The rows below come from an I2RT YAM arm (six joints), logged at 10 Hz.
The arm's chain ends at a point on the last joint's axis. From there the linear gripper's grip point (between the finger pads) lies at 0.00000 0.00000 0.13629 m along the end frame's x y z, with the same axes.
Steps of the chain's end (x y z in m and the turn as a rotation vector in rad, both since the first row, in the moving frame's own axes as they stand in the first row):
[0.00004, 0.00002, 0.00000, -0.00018, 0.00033, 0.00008]
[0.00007, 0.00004, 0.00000, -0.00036, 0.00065, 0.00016]
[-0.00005, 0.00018, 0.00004, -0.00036, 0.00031, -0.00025]
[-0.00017, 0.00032, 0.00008, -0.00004, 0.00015, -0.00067]
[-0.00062, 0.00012, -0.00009, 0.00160, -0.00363, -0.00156]
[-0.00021, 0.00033, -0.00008, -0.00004, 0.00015, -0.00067]
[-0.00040, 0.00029, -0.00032, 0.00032, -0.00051, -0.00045]
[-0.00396, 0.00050, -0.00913, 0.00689, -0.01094, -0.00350]
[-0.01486, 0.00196, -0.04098, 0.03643, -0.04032, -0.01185]
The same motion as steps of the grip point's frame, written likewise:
[0.00008, 0.00004, 0.00000, -0.00018, 0.00033, 0.00008]
[0.00016, 0.00009, 0.00000, -0.00036, 0.00065, 0.00016]
[-0.00001, 0.00023, 0.00004, -0.00036, 0.00031, -0.00025]
[-0.00015, 0.00033, 0.00008, -0.00004, 0.00015, -0.00067]
[-0.00111, -0.00010, -0.00009, 0.00160, -0.00363, -0.00156]
[-0.00019, 0.00034, -0.00008, -0.00004, 0.00015, -0.00067]
[-0.00047, 0.00025, -0.00032, 0.00032, -0.00051, -0.00045]
[-0.00545, -0.00044, -0.00914, 0.00689, -0.01094, -0.00350]
[-0.02038, -0.00297, -0.04118, 0.03643, -0.04032, -0.01185]

